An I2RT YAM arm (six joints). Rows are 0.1 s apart.
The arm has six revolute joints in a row. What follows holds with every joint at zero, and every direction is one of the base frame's. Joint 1 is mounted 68.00 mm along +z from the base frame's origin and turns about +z. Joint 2 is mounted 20.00 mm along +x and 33.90 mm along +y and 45.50 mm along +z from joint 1 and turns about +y. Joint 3 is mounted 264.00 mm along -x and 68.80 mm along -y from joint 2 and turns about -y. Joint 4 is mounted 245.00 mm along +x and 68.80 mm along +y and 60.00 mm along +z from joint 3 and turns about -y. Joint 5 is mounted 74.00 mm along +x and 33.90 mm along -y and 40.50 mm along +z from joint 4 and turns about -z. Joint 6 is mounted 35.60 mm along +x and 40.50 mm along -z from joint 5 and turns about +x. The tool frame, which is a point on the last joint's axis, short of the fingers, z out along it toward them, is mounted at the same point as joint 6; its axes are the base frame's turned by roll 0.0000, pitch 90.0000 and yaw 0.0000 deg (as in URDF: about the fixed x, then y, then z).
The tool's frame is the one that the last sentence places.
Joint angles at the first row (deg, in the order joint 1, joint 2, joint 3, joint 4, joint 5, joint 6):
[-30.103, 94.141, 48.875, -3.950, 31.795, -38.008]
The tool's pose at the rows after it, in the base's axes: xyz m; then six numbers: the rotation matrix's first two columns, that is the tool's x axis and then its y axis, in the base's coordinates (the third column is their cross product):
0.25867 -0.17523 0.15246 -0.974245 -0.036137 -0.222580 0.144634 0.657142 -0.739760
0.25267 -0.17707 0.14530 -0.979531 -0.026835 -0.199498 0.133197 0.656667 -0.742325
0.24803 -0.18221 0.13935 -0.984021 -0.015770 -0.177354 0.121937 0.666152 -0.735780
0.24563 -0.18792 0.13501 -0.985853 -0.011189 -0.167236 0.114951 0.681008 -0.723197
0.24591 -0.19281 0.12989 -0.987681 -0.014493 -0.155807 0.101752 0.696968 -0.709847
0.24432 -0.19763 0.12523 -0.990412 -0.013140 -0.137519 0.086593 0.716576 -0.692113
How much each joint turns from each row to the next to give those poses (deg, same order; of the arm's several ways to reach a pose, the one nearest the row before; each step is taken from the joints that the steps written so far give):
[-0.344, -0.008, -3.582, 2.676, 2.358, -1.354]
[-0.833, 0.378, -1.373, 0.992, 0.304, -0.775]
[-1.320, 0.855, -0.354, 0.104, -0.520, -0.784]
[-1.253, 0.990, 0.218, -0.020, -1.246, -0.654]
[-0.837, 1.473, 0.589, 0.020, -1.235, -0.720]
[-1.009, 1.187, 0.598, -0.874, -1.222, -0.648]

